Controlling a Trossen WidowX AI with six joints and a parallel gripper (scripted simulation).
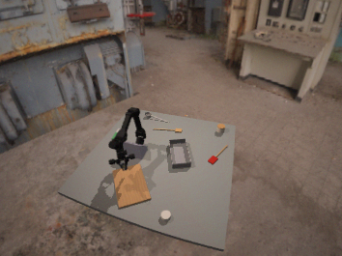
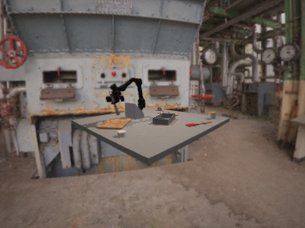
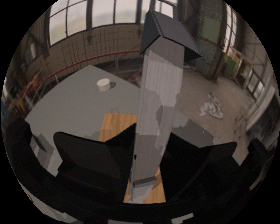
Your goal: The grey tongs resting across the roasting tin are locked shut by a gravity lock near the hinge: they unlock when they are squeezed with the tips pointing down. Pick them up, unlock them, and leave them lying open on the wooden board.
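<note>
Right now my gripper tip is 2 cm to the right of the wooden board and 19 cm above it. Round my gripper tip: grey tongs (2 cm behind, 4 cm to the left); white puck (33 cm ahead, 17 cm to the right, 18 cm below); grey roasting tin (31 cm ahead, 43 cm to the left, 17 cm below).
</note>
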